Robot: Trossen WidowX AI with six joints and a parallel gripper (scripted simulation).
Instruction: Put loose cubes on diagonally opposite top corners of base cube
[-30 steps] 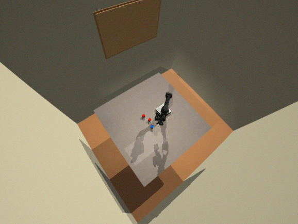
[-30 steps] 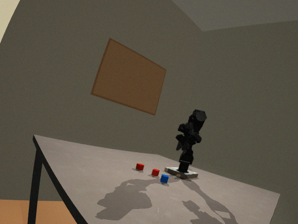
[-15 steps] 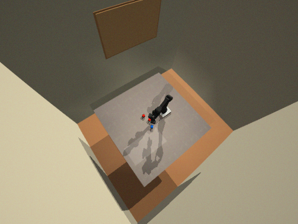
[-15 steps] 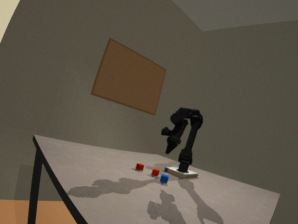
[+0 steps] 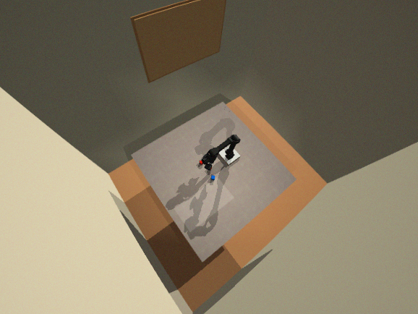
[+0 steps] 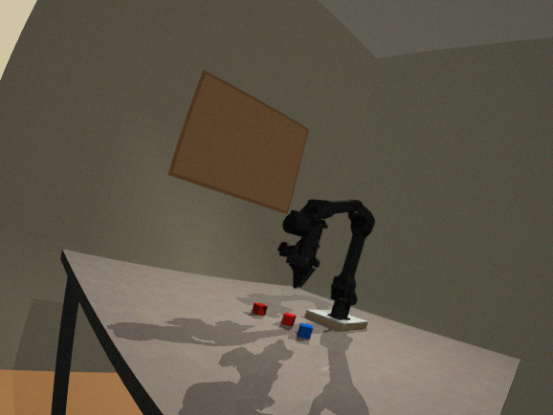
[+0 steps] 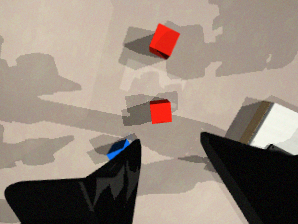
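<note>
The blue cube lies 110 mm to the left of my gripper tip, 110 mm below it and 30 mm ahead of it.
</note>
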